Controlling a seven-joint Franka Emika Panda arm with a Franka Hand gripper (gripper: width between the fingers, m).
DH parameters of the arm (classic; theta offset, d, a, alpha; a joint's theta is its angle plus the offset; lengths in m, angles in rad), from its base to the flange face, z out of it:
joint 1: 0 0.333 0 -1.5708
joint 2: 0 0 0 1.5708
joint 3: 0 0.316 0.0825 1.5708
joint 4: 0 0 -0.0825 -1.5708
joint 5: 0 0.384 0 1.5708
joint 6: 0 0 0.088 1.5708
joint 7: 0 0.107 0 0
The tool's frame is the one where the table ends.
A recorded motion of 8 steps. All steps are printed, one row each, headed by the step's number.
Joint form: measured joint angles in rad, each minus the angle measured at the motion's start. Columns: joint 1, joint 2, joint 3, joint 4, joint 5, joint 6, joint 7.
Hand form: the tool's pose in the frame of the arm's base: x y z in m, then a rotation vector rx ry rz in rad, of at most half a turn. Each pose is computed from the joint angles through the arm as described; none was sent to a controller.
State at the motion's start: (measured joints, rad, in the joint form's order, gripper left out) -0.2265 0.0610 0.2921 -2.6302 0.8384 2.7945 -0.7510
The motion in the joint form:
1: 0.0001 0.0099 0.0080 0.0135 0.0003 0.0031 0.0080
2: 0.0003 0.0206 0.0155 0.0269 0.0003 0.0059 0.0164
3: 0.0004 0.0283 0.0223 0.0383 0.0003 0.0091 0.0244
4: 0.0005 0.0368 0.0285 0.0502 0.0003 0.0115 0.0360
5: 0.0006 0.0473 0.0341 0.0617 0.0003 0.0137 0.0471
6: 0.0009 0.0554 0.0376 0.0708 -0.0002 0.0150 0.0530
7: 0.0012 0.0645 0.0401 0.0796 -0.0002 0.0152 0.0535
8: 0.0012 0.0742 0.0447 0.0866 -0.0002 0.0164 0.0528
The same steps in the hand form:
1: 0.4341 -0.0010 0.2306 -2.8389 -0.0476 -0.2895
2: 0.4387 0.0027 0.2308 -2.8349 -0.0454 -0.2934
3: 0.4428 0.0060 0.2315 -2.8317 -0.0429 -0.2992
4: 0.4469 0.0091 0.2321 -2.8276 -0.0345 -0.3031
5: 0.4506 0.0121 0.2316 -2.8233 -0.0253 -0.3035
6: 0.4536 0.0142 0.2313 -2.8201 -0.0220 -0.3044
7: 0.4562 0.0159 0.2303 -2.8168 -0.0241 -0.3037
8: 0.4581 0.0184 0.2285 -2.8139 -0.0297 -0.3006

